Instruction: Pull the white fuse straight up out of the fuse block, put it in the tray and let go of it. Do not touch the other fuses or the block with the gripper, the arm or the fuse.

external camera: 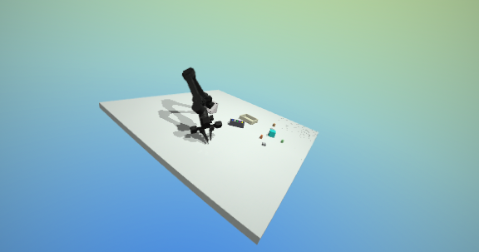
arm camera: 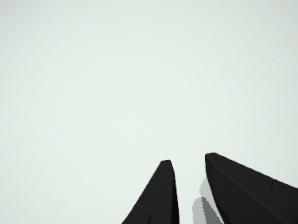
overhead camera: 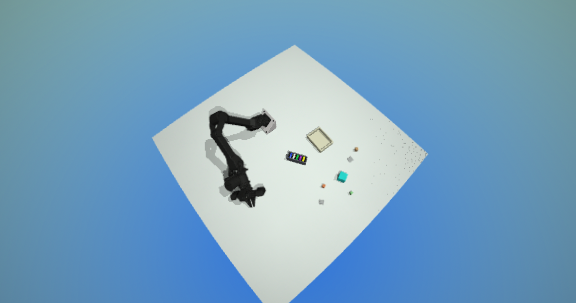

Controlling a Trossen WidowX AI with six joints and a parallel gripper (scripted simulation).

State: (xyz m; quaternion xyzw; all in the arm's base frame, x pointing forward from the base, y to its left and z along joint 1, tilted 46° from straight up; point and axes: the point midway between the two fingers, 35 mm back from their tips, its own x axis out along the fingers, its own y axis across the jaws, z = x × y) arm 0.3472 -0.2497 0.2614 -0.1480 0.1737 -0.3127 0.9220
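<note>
Now: the white fuse 80 mm behind my gripper tip and 360 mm to the left of it. From my gripper tip the other things lie so: green fuse (70 mm behind, 370 mm to the left); then purple fuse (50 mm behind, 380 mm to the left); then blue fuse (100 mm behind, 350 mm to the left).
</note>
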